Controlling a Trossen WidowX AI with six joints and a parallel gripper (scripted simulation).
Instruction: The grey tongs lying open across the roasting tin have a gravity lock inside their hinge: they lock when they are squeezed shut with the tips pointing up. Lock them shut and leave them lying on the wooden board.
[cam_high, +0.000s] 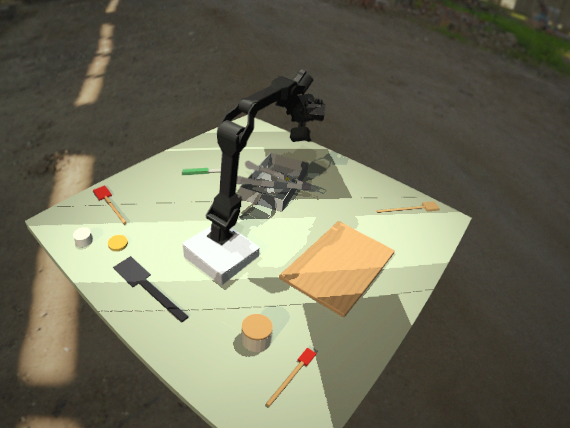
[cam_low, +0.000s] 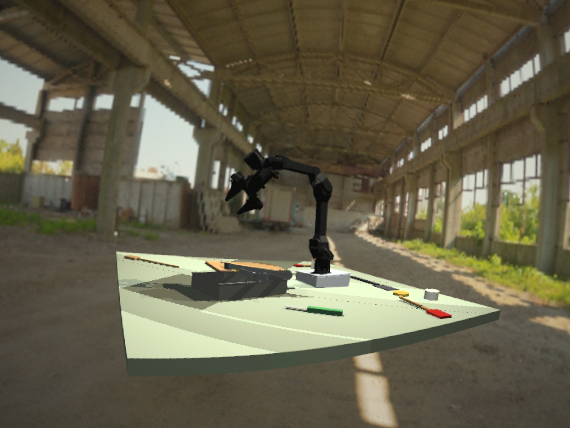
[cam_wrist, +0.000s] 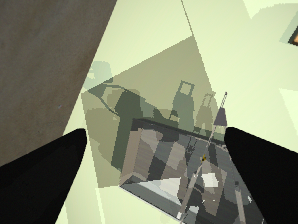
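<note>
Right now my gripper tip is 23 cm above the yellow slider, 7 cm to the right of it and 1 cm past it. The rest, counted from my gripper tip: green-handled tool (42 cm to the left, 29 cm below, 8 cm behind); then wooden board (29 cm below, 28 cm to the right, 26 cm behind); then roasting tin (27 cm below, 13 cm to the left, 1 cm ahead).
</note>
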